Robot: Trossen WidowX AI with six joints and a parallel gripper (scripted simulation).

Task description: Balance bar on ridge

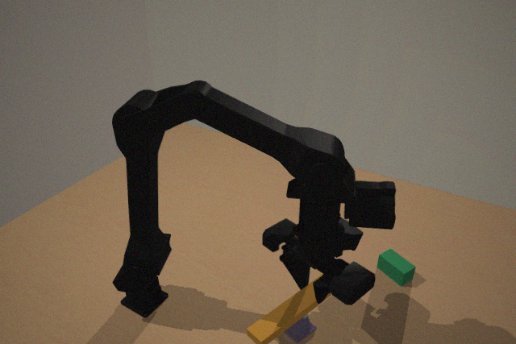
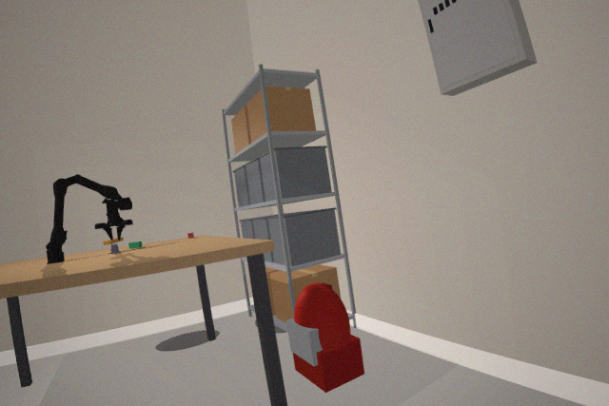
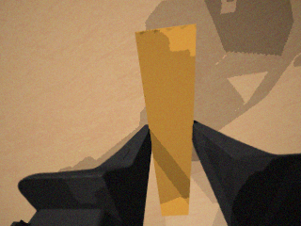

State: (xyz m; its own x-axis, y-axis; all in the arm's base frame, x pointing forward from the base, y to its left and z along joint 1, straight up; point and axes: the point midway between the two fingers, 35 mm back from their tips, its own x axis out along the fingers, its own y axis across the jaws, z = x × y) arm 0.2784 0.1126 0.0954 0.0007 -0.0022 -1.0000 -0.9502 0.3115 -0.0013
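The yellow bar lies 10 mm behind my gripper tip and 30 mm to the right of it. From my gripper tip the other things lie so: green block (100 mm ahead, 180 mm to the left, 40 mm below); red block (460 mm ahead, 390 mm to the left, 40 mm below).
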